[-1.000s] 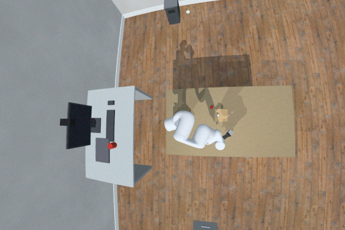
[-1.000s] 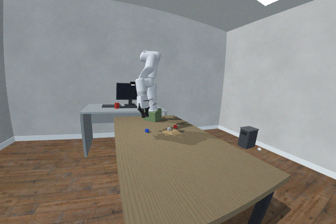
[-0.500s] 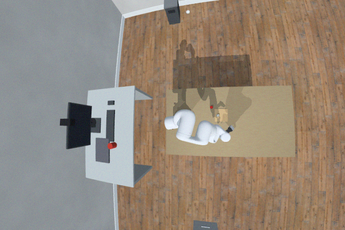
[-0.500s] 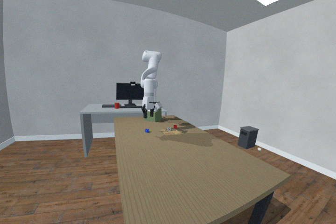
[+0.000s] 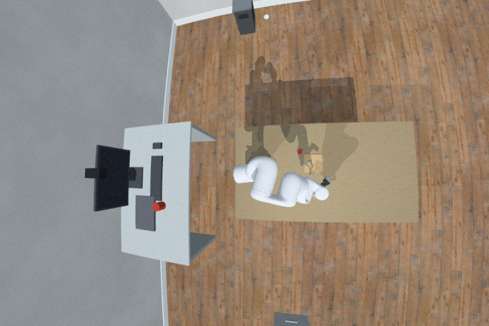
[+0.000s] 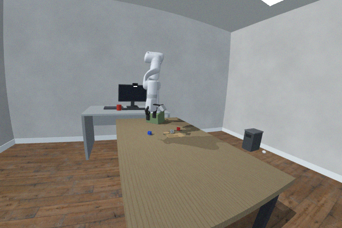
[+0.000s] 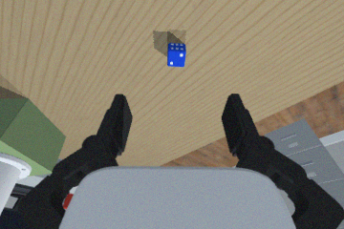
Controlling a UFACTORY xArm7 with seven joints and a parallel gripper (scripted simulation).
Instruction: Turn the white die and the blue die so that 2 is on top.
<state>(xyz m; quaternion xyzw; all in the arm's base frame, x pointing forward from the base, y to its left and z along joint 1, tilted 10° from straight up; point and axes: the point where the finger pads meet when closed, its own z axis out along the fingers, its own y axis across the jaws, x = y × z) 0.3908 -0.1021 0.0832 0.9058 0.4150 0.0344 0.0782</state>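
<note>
The blue die is 13 cm below my hand, 1 cm to the right of it and 1 cm behind it. Also, from my hand: red die: 27 cm to the left, 13 cm below, 9 cm behind; white die: 18 cm to the left, 12 cm below, 2 cm behind; tan mat: 19 cm to the left, 14 cm below, 2 cm ahead.
</note>
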